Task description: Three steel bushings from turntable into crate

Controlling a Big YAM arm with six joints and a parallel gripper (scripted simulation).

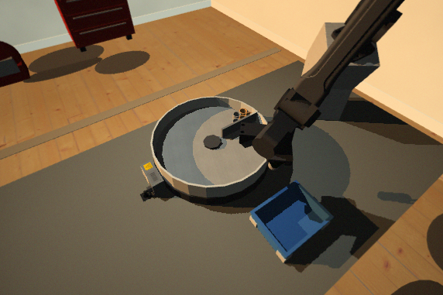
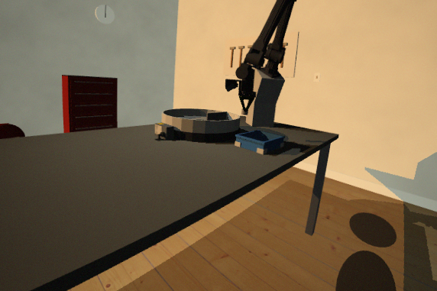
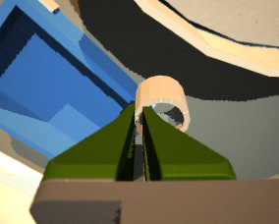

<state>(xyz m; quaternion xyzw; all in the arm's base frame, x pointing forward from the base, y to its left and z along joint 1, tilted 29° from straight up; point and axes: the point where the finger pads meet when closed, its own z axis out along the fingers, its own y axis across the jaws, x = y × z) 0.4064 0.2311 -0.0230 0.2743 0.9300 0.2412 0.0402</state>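
Right now my hand is 10 mm past the blue crate, 110 mm to the right of it and 130 mm above it. Also, from my hand: round turntable (110 mm ahead, 230 mm to the right, 100 mm below).
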